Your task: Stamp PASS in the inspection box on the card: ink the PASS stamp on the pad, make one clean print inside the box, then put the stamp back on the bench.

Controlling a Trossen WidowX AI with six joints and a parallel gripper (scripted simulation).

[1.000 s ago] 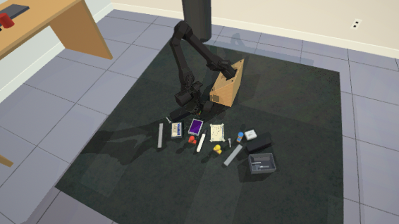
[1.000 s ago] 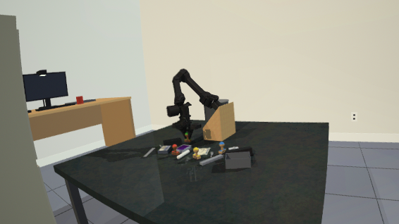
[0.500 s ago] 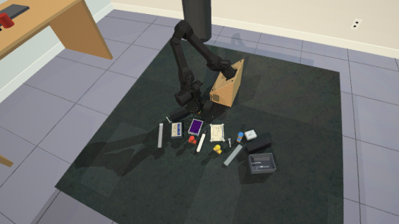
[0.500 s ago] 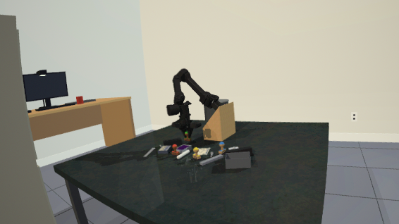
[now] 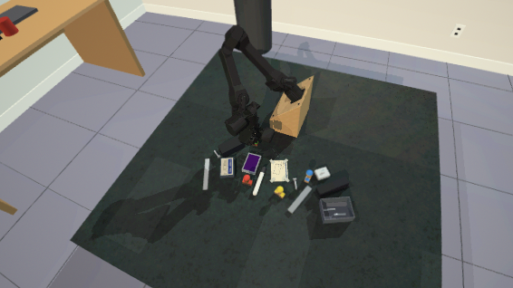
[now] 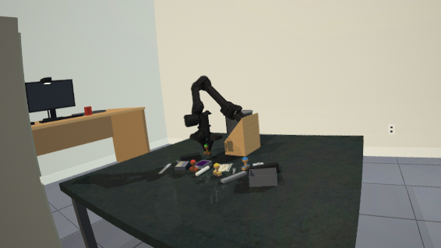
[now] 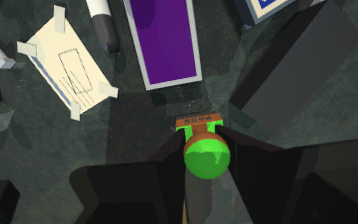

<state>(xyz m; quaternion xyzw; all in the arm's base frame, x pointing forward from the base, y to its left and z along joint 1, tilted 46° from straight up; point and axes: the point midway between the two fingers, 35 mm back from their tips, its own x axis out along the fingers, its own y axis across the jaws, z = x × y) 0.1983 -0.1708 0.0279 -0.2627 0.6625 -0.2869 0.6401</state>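
My gripper tip is 8 cm short of the purple ink pad, 2 cm to the right of it and 5 cm above it. Also, from my gripper tip: green-knobbed PASS stamp right at my gripper tip; then dark block 3 cm ahead, 10 cm to the right, 4 cm below; then white marker 13 cm ahead, 8 cm to the left, 4 cm below.
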